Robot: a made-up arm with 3 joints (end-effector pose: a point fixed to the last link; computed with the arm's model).
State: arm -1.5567 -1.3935 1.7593
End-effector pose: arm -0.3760 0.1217 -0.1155 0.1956 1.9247 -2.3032
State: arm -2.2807 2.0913 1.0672
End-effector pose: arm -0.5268 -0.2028 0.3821 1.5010 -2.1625 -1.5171
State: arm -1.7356 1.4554 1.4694
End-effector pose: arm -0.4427 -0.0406 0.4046 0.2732 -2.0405 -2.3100
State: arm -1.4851 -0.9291 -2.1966
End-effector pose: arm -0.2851 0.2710 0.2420 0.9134 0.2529 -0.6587
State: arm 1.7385 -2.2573 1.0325
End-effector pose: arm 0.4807 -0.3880 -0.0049 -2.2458 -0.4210 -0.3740
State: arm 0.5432 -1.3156 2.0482
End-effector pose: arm 0.2511 0.2183 -0.0912 -1.3767 -0.3886 1.2655
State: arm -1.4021 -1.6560 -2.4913
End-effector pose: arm -0.2276 0.1941 0.2622 1.6025 0.6325 -0.8196
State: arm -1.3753 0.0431 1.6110
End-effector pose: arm -0.4329 -0.0703 0.1090 0.0076 0.0641 2.9856
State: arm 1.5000 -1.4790 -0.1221
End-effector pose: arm 0.6691 -0.1136 0.1232 -1.0321 -1.2532 -1.2904
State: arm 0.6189 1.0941 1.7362
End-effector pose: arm 0.1807 0.3413 0.3552 1.0603 0.4399 0.9990
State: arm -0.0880 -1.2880 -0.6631
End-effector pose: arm 0.1322 0.6324 0.2249 0.4782 -1.2129 -0.4925
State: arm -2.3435 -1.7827 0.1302
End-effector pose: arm -0.5941 -0.3308 0.0825 1.9383 -0.9704 1.6542
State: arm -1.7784 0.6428 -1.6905
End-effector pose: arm -0.4554 0.1452 -0.0072 -0.6344 -0.1048 0.0849
